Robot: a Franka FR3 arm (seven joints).
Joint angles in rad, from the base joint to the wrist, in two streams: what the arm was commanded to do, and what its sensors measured. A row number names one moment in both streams.
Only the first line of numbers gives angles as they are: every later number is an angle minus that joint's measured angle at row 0.
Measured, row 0: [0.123 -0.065 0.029 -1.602 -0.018 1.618 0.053]
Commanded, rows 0 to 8: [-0.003 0.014 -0.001 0.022 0.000 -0.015 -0.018]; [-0.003 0.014 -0.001 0.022 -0.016 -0.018 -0.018]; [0.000 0.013 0.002 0.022 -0.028 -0.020 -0.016]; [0.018 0.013 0.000 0.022 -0.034 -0.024 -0.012]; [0.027 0.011 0.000 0.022 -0.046 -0.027 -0.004]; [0.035 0.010 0.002 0.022 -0.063 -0.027 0.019]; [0.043 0.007 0.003 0.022 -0.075 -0.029 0.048]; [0.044 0.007 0.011 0.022 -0.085 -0.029 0.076]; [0.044 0.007 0.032 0.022 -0.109 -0.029 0.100]
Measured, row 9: [0.033 0.001 0.004 0.003 -0.056 -0.008 0.029]
